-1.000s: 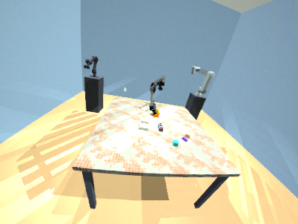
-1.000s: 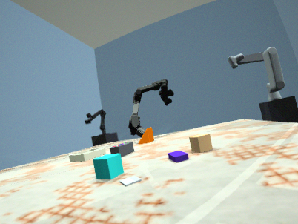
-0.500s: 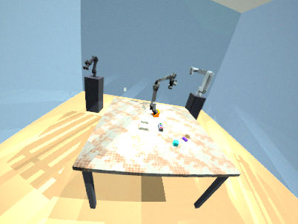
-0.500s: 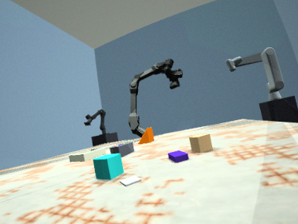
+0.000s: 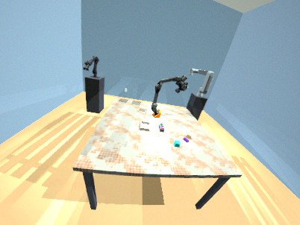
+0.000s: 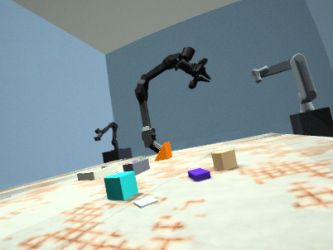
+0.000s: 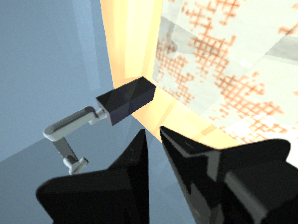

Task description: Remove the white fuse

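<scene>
The tray lies 47 cm ahead of my gripper tip, 46 cm to the right of it and 38 cm below it. Round my gripper tip: tan box (55 cm ahead, 37 cm below, 3 cm to the left); then purple block (61 cm ahead, 38 cm below, 2 cm to the right); then cyan cube (70 cm ahead, 37 cm below, 15 cm to the right).
</scene>
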